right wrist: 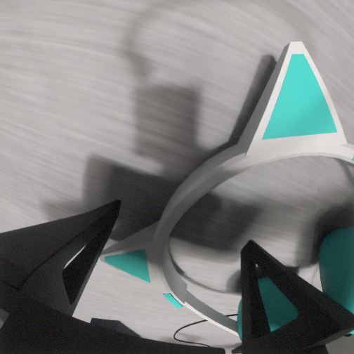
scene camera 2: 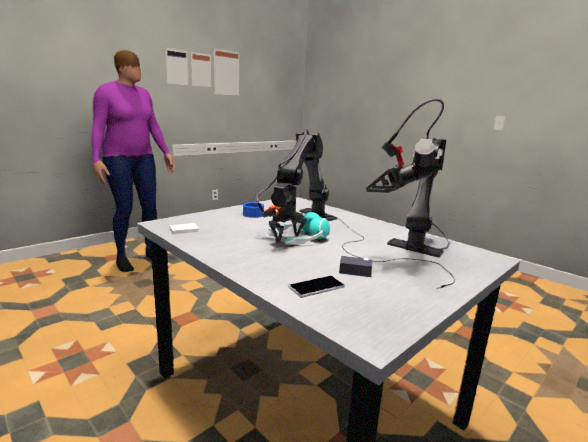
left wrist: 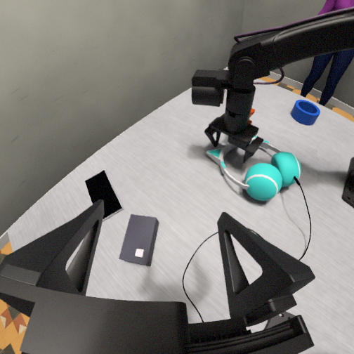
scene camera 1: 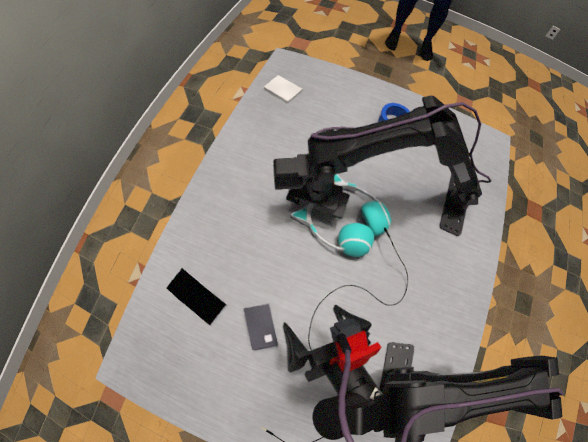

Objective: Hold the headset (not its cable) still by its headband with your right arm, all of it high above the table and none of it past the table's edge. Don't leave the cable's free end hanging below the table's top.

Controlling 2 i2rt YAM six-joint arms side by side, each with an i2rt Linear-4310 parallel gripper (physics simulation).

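Seen in the pictures: left gripper, between the fingertips: (scene camera 2: pixel 368 188) (scene camera 1: pixel 309 315); right gripper, between the fingertips: (scene camera 2: pixel 287 239) (scene camera 1: pixel 316 208); left arm's base, origin of its link: (scene camera 2: pixel 414 248); right arm's base, origin of its link: (scene camera 1: pixel 455 203).
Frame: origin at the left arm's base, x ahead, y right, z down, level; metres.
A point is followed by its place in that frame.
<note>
The teal and white cat-ear headset (scene camera 1: pixel 356 240) @(x 0.168, y 0.313, z -0.085 m) (scene camera 2: pixel 320 228) @(x 0.196, y 0.306, z -0.058 m) (left wrist: pixel 263 182) (right wrist: pixel 300 105) lies on the table (scene camera 1: pixel 165 350) @(x 0.564, y -0.035, z 0.000 m) (scene camera 2: pixel 350 320) @(x 0.616, y -0.039, z 0.000 m). My right gripper (scene camera 1: pixel 320 207) @(x 0.271, y 0.405, z -0.010 m) (scene camera 2: pixel 287 236) @(x 0.271, y 0.405, z -0.010 m) (left wrist: pixel 229 153) (right wrist: pixel 186 229) is open, pointing down low over the headband. In the right wrist view the band, between its two ears, passes between the spread fingers. The thin black cable (scene camera 1: pixel 406 280) @(x 0.011, y 0.258, z -0.017 m) (scene camera 2: pixel 352 242) @(x 0.100, y 0.214, z -0.003 m) (left wrist: pixel 310 235) curves from one ear cup across the table. Its free end (scene camera 1: pixel 267 431) @(x 0.279, y -0.168, z -0.006 m) (scene camera 2: pixel 440 287) @(x 0.282, y -0.167, z -0.001 m) lies on the table top. My left gripper (scene camera 1: pixel 310 316) @(x 0.251, y 0.107, z -0.254 m) (left wrist: pixel 164 212) is open and empty, raised above the table.
A black phone (scene camera 1: pixel 196 296) @(x 0.515, y 0.119, z -0.008 m) (scene camera 2: pixel 317 285) @(x 0.522, y 0.115, z -0.008 m) (left wrist: pixel 102 190) and a dark box (scene camera 1: pixel 259 325) @(x 0.347, y 0.084, z -0.036 m) (scene camera 2: pixel 355 267) @(x 0.371, y 0.070, z -0.026 m) (left wrist: pixel 140 235) lie near the left arm. A white box (scene camera 1: pixel 283 88) @(x 0.439, y 0.791, z -0.015 m) (scene camera 2: pixel 184 228) @(x 0.456, y 0.776, z -0.015 m) and a blue ring (scene camera 1: pixel 384 114) @(x 0.121, y 0.734, z -0.048 m) (scene camera 2: pixel 253 212) @(x 0.117, y 0.710, z -0.025 m) lie beyond the headset. A person (scene camera 2: pixel 122 120) stands behind the table.
</note>
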